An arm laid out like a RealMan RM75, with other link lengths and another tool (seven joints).
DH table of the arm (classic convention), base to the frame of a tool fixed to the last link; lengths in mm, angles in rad. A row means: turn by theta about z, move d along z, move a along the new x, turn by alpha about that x. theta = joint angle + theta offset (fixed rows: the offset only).
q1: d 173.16  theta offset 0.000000  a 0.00  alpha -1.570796
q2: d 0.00  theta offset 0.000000  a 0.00  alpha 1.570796
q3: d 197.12  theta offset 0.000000  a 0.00  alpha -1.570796
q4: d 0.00  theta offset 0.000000  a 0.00  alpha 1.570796
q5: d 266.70  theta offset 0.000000  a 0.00  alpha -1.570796
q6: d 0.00  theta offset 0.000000  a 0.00  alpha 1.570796
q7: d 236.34  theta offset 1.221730  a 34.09  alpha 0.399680
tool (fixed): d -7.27  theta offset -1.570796  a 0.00  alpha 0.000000
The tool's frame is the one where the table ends.
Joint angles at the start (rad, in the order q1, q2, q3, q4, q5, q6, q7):
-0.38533 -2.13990 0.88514 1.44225 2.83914 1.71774 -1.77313
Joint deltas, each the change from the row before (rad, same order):
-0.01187 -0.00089 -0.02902 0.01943 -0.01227 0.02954 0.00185
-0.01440 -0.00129 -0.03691 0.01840 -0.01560 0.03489 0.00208
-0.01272 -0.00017 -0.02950 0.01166 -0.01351 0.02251 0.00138
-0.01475 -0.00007 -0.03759 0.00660 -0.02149 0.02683 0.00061
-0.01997 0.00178 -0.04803 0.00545 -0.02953 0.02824 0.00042
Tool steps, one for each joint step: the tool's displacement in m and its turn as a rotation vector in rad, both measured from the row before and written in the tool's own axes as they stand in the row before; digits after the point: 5 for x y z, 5 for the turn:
0.00653 0.00131 -0.00666 -0.00694 0.02144 -0.01052
0.00680 0.00221 -0.00730 -0.01122 0.02562 -0.01613
0.00595 0.00118 -0.00501 -0.00703 0.02332 -0.01111
0.00627 0.00257 -0.00489 -0.01483 0.03029 -0.01985
0.00891 0.00242 -0.00559 -0.01657 0.04305 -0.02206

